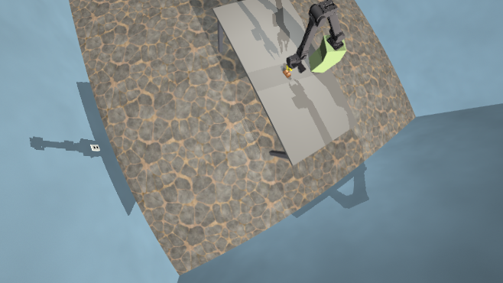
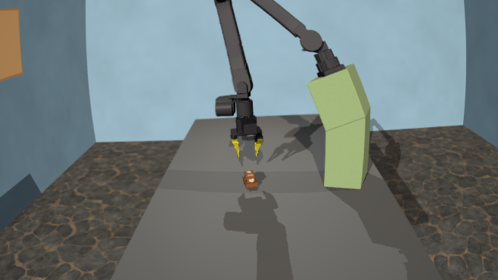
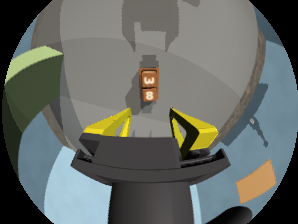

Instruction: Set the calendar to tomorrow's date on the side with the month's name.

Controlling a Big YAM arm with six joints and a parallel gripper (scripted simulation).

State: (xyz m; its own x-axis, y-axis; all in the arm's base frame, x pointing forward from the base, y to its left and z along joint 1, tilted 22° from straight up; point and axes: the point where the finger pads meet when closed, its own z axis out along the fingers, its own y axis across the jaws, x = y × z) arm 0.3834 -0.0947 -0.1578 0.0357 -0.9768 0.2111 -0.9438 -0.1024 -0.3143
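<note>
My gripper is now 8 cm above the brown number cube. The rest, counted from my hand: calendar tray (10 cm below, 1 cm to the left).
</note>
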